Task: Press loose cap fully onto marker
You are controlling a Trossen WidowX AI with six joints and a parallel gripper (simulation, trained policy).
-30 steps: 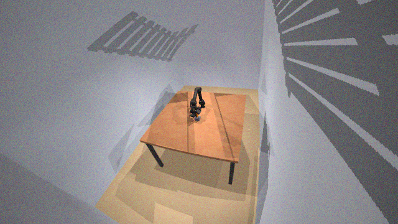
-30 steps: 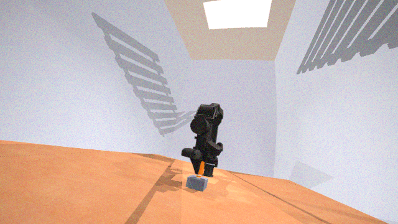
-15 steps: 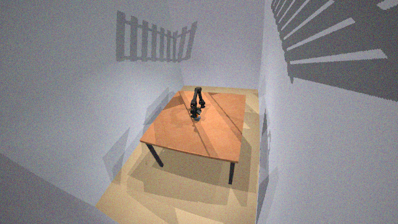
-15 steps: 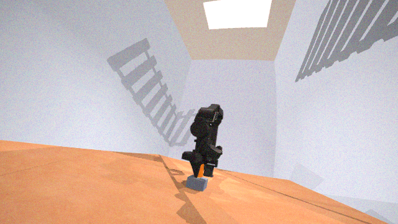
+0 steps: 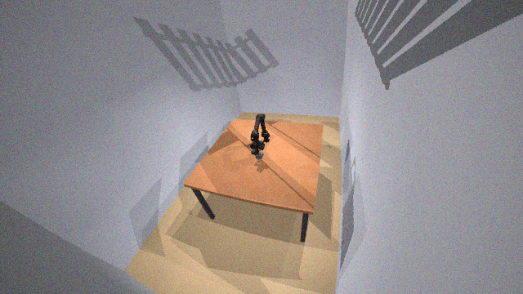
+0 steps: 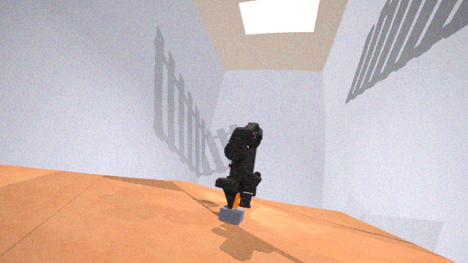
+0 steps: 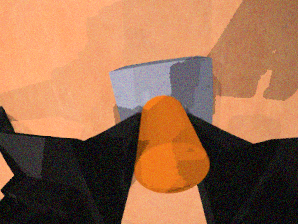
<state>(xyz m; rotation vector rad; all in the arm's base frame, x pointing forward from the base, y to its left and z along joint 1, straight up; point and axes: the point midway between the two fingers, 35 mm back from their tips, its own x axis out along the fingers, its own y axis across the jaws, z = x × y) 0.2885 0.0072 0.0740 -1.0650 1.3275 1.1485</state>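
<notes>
The orange cap is 30 mm above my gripper tip. From my gripper tip the other things lie so: grey holder block 20 mm below.
</notes>
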